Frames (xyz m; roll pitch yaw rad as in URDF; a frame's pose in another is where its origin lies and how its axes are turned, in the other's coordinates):
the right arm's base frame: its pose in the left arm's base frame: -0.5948 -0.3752 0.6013 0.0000 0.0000 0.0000
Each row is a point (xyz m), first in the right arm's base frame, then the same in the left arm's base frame.
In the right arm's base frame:
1: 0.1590 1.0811 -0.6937
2: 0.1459 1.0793 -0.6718
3: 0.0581 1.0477 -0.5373
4: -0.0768 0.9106 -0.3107
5: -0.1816 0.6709 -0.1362
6: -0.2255 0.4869 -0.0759
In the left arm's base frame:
1: -0.4358 0.7059 -0.0924
2: -0.4489 0.7041 -0.0705
3: -0.5367 0.6725 0.0640
4: -0.6716 0.5354 0.2906
5: -0.7764 0.2957 0.4651
6: -0.8203 0.1117 0.5254

